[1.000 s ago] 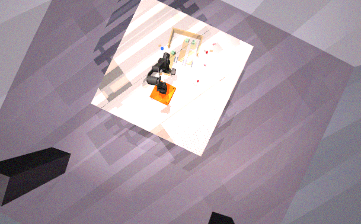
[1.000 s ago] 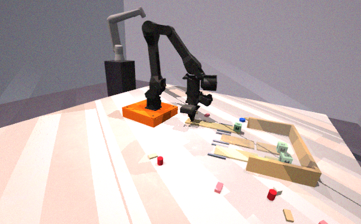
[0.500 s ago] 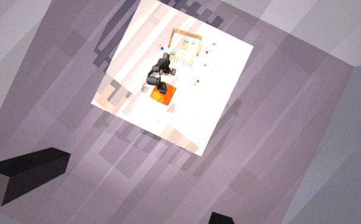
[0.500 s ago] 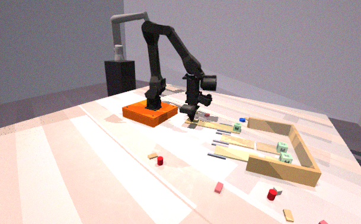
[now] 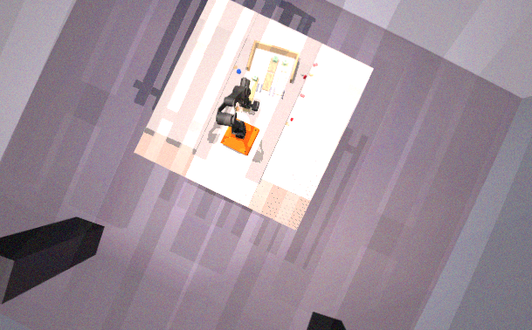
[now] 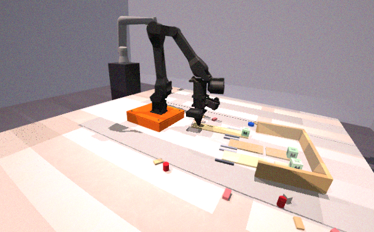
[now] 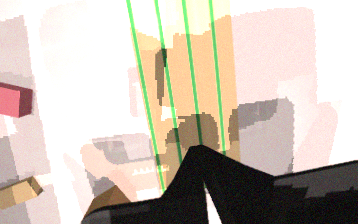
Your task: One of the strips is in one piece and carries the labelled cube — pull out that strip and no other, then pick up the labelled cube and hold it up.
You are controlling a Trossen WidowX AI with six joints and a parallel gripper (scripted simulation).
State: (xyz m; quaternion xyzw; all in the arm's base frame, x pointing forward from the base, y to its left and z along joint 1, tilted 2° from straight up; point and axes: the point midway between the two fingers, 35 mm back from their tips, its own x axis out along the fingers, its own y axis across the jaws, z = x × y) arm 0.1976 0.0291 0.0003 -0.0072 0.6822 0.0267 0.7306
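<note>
Right now the green-lined tan strip is 10 cm ahead of my gripper tip. Also, from my gripper tip: blue disc (23 cm ahead, 13 cm to the left).
</note>
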